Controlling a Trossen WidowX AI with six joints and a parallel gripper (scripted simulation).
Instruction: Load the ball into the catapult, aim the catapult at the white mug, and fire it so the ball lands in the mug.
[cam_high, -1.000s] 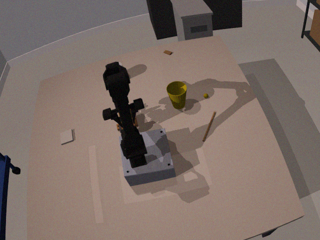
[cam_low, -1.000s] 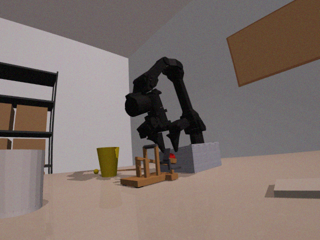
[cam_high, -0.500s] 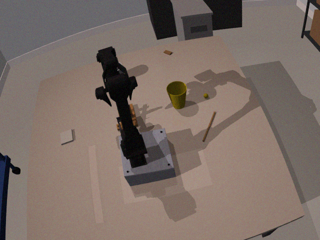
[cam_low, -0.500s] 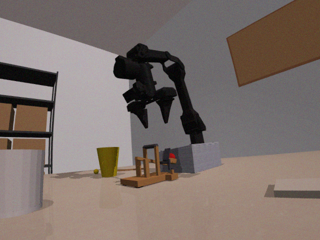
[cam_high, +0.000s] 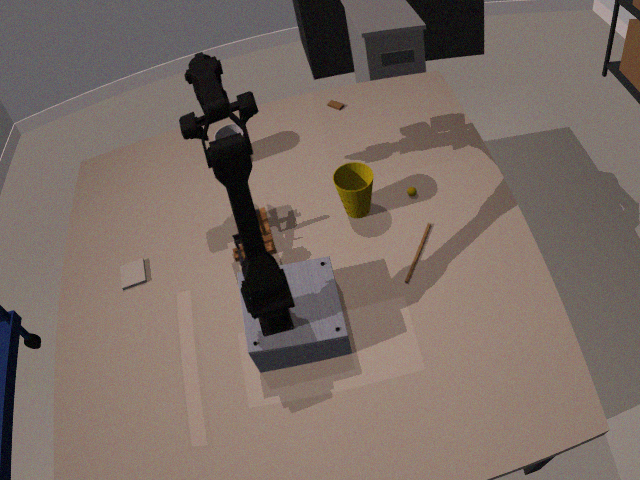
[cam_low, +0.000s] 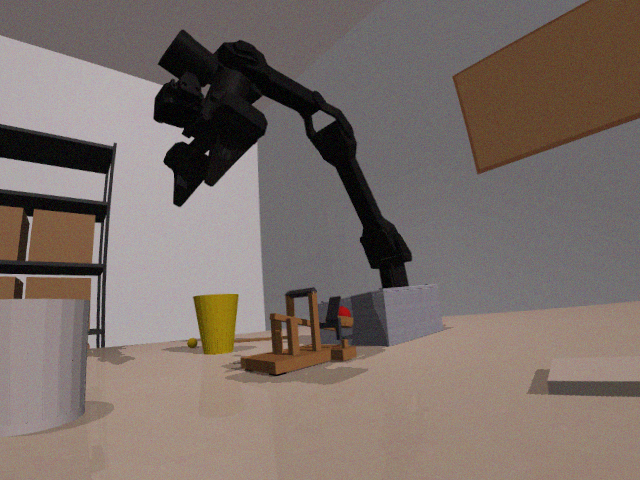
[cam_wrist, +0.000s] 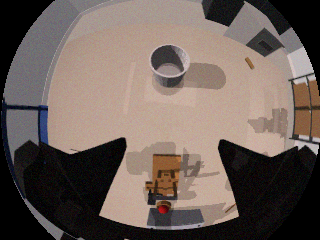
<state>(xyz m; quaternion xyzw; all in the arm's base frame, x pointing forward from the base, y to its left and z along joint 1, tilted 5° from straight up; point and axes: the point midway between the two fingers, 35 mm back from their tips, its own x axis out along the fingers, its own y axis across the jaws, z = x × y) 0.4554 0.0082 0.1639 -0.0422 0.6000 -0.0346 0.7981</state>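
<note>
My gripper tip is now 26 cm past the red ball, 17 cm above it and 1 cm to the right of it. The rest, counted from my gripper tip: yellow cup (26 cm to the right, 20 cm below, 17 cm behind); white mug (20 cm below, 15 cm ahead); wooden catapult (19 cm behind, 17 cm below, 2 cm to the left).
</note>
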